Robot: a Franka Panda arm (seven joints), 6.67 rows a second.
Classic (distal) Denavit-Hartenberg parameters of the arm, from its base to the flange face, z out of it. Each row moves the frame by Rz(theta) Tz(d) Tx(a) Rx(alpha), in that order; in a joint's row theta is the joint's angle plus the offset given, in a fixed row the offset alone. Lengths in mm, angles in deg.
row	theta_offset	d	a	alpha
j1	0	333	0	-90
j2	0	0	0	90
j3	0	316	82.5	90
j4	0	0	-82.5	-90
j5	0	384	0	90
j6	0	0	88	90
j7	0	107	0	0
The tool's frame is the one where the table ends.
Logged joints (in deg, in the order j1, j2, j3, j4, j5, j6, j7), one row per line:
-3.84 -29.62 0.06 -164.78 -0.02 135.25 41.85
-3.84 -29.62 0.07 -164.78 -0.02 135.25 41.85
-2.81 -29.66 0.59 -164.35 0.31 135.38 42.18
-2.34 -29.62 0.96 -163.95 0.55 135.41 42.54
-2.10 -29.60 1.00 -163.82 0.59 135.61 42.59
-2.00 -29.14 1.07 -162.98 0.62 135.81 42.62
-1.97 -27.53 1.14 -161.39 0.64 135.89 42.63
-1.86 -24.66 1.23 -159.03 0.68 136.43 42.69
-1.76 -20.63 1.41 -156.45 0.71 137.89 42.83
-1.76 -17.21 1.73 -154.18 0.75 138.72 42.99
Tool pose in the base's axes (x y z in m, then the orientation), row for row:
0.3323 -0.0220 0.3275 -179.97 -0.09 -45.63
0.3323 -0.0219 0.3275 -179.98 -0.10 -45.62
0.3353 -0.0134 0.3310 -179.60 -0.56 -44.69
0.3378 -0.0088 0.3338 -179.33 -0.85 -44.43
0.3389 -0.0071 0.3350 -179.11 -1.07 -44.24
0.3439 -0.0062 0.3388 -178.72 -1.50 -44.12
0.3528 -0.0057 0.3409 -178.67 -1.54 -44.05
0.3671 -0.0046 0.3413 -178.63 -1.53 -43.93
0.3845 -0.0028 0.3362 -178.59 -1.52 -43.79
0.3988 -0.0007 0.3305 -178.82 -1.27 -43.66
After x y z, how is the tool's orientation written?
As angles about the fixed x, y, z axes (roll, pitch, yaw), in degrees.
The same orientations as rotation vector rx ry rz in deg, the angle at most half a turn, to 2 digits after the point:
165.91 -69.79 0.15
165.90 -69.77 0.16
-166.34 68.37 -1.05
-166.36 67.93 -1.63
-166.35 67.60 -2.08
-166.23 67.34 -2.93
-166.24 67.22 -3.01
-166.27 67.03 -3.02
-166.32 66.81 -3.03
-166.51 66.68 -2.53

